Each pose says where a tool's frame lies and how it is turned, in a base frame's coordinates. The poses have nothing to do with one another.
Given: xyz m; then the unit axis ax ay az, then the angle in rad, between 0 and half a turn.
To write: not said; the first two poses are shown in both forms.
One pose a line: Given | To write
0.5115, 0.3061, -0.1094, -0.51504, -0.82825, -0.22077, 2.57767 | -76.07, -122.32, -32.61, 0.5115, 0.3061, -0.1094
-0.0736, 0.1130, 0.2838, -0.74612, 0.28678, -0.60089, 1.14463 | -48.93, 18.81, -39.41, -0.0736, 0.1130, 0.2838
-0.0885, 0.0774, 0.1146, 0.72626, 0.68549, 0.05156, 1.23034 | 51.20, 48.32, 3.63, -0.0885, 0.0774, 0.1146
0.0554, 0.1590, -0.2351, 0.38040, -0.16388, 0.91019, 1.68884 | 36.81, -15.86, 88.07, 0.0554, 0.1590, -0.2351
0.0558, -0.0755, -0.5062, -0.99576, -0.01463, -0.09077, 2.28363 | -130.29, -1.91, -11.88, 0.0558, -0.0755, -0.5062
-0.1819, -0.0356, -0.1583, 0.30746, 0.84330, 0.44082, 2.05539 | 36.21, 99.31, 51.91, -0.1819, -0.0356, -0.1583
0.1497, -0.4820, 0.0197, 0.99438, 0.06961, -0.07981, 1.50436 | 85.71, 6.00, -6.88, 0.1497, -0.4820, 0.0197
